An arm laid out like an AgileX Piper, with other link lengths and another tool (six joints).
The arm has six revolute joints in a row. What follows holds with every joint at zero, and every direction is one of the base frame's. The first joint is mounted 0.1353 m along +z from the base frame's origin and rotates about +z. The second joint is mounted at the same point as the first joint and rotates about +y. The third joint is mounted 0.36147 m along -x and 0.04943 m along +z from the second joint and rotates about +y. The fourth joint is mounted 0.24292 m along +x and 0.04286 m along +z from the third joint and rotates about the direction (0.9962, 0, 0.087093). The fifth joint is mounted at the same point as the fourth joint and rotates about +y. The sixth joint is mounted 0.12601 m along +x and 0.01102 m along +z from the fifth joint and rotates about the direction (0.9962, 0, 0.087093). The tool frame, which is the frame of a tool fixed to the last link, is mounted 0.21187 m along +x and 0.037 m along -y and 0.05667 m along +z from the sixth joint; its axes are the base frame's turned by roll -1.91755, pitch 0.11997 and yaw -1.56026 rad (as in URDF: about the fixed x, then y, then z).
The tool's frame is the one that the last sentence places.
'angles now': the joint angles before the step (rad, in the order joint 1, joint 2, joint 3, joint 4, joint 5, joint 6). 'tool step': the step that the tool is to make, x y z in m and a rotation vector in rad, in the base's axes. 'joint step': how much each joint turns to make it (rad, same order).
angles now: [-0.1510, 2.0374, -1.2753, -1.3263, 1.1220, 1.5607]
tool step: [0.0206, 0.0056, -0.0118, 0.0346, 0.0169, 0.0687]
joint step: [0.0001, 0.0000, 0.0003, 0.0022, -0.0659, -0.0439]
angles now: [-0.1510, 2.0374, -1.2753, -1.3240, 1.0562, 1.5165]
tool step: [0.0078, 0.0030, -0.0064, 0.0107, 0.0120, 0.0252]
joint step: [0.0022, 0.0059, 0.0001, -0.0001, -0.0209, -0.0149]
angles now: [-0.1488, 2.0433, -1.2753, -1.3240, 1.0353, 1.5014]
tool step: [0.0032, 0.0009, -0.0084, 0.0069, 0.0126, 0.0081]
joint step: [0.0001, 0.0136, 0.0001, 0.0000, -0.0091, -0.0025]
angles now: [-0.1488, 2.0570, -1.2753, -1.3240, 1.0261, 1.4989]
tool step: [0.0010, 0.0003, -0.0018, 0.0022, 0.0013, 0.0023]
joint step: [0.0000, 0.0026, -0.0002, 0.0000, -0.0032, 0.0000]
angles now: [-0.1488, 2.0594, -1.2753, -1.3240, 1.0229, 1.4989]
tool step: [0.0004, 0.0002, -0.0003, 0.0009, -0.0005, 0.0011]
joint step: [0.0001, 0.0000, 0.0002, 0.0000, -0.0015, 0.0002]
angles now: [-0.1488, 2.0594, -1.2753, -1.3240, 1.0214, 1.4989]
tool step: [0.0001, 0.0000, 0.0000, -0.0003, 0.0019, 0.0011]
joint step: [0.0000, 0.0000, 0.0001, -0.0001, -0.0001, -0.0021]
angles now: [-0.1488, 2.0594, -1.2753, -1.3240, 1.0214, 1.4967]
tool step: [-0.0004, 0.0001, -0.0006, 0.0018, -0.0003, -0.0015]
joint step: [-0.0001, 0.0002, -0.0002, 0.0023, -0.0001, 0.0000]
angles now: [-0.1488, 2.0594, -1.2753, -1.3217, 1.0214, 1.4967]
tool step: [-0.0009, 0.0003, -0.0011, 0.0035, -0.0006, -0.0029]
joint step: [0.0000, -0.0001, 0.0002, 0.0045, -0.0001, 0.0002]
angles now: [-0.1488, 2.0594, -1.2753, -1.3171, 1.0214, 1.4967]
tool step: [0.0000, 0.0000, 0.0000, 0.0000, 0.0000, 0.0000]
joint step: [0.0000, 0.0000, 0.0000, 0.0000, 0.0000, 0.0000]
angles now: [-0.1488, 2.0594, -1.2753, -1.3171, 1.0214, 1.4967]
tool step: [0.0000, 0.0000, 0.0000, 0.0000, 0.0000, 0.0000]
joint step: [0.0000, 0.0000, 0.0000, 0.0000, 0.0000, 0.0000]
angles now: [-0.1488, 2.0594, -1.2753, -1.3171, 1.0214, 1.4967]
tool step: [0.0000, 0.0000, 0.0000, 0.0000, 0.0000, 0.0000]
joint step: [0.0000, 0.0000, 0.0000, 0.0000, 0.0000, 0.0000]
